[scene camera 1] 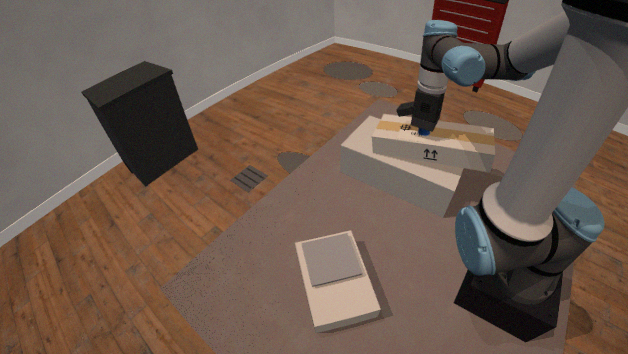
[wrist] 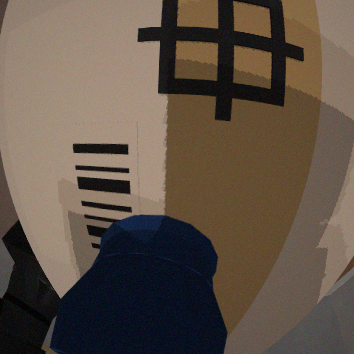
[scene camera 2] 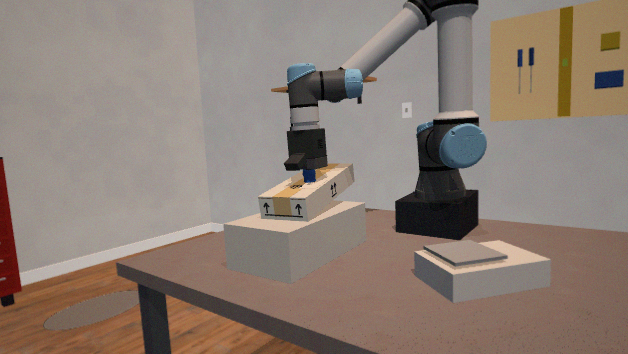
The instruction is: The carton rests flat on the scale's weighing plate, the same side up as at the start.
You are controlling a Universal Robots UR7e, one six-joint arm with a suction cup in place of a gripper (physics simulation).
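Pixels of known places: hand, tool point: [scene camera 1: 422, 135] [wrist: 160, 231] [scene camera 2: 310, 185]; arm's base, link origin: [scene camera 1: 520, 273] [wrist: 42, 279] [scene camera 2: 440, 195].
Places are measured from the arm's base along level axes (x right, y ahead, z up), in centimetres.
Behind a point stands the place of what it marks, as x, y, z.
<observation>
The long white carton [scene camera 1: 400, 145] @(19.6, 39.3, 5.9) [scene camera 2: 320, 199] @(19.6, 39.5, 4.6) [wrist: 240, 175] has a tan tape strip and its up arrows point upward. It is tilted over the pale block [scene camera 1: 400, 185] @(16.4, 36.2, -5.5) [scene camera 2: 320, 250] @(16.7, 45.2, -6.7): the end toward the arm's base is raised off the block, and the opposite end is low, at the block's top. My gripper's blue suction cup [scene camera 1: 424, 132] [scene camera 2: 310, 175] [wrist: 160, 225] is on the carton's top face, partly over the tape, and holds it. The contact's underside is hidden. The scale [scene camera 1: 345, 310] @(-23.8, 32.0, -5.3) [scene camera 2: 500, 285] @(-22.3, 43.8, -8.9) stands apart, its grey weighing plate [scene camera 1: 332, 260] @(-15.5, 40.3, -3.8) [scene camera 2: 465, 252] @(-15.8, 42.2, -3.8) bare.
The block and scale stand on the brown table [scene camera 1: 260, 260] @(-22.3, 58.0, -10.8) [scene camera 2: 380, 300] @(-3.1, 56.0, -10.8). The arm's black base [scene camera 1: 510, 310] @(-8.9, 0.2, -1.7) [scene camera 2: 435, 217] @(-1.2, 10.0, -4.8) stands at the table's far side in scene camera 2. A dark cabinet [scene camera 1: 150, 125] and a red tool cabinet [scene camera 1: 467, 20] [scene camera 2: 7, 230] stand beyond the table.
</observation>
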